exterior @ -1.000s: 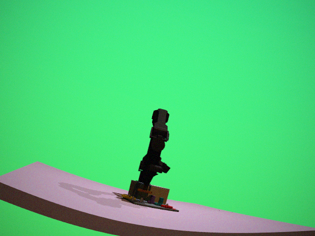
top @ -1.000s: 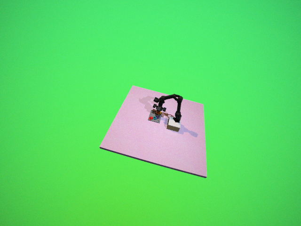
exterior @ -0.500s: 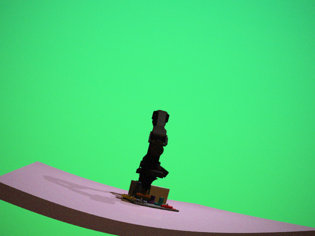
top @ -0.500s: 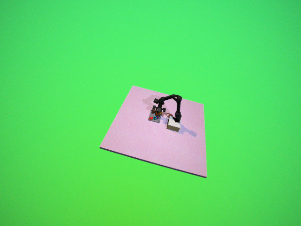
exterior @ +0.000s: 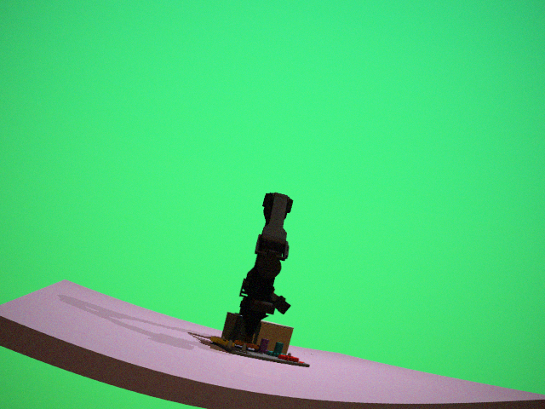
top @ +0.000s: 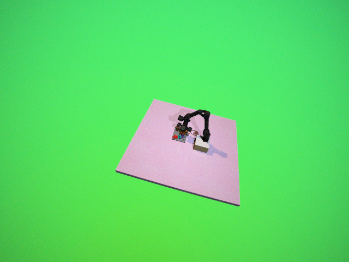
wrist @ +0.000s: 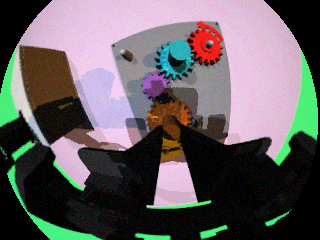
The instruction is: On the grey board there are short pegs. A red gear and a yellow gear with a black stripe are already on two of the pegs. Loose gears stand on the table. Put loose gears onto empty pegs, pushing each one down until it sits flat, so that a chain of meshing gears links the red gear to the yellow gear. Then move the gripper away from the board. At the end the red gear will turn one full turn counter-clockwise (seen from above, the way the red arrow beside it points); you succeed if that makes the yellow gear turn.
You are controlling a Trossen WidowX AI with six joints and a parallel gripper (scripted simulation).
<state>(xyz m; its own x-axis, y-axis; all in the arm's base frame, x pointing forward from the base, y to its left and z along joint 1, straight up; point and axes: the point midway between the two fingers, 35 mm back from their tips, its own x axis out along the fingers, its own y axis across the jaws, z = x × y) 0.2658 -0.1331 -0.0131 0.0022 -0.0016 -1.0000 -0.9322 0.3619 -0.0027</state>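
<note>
Now: gripper tip 50 mm to the right of the purple gear and 20 mm above it. The rest, counted from my gripper tip: orange gear (10 mm below); then yellow gear (60 mm to the right, 30 mm below, 30 mm behind); then grey board (40 mm below, 30 mm ahead, 20 mm to the left).
</note>
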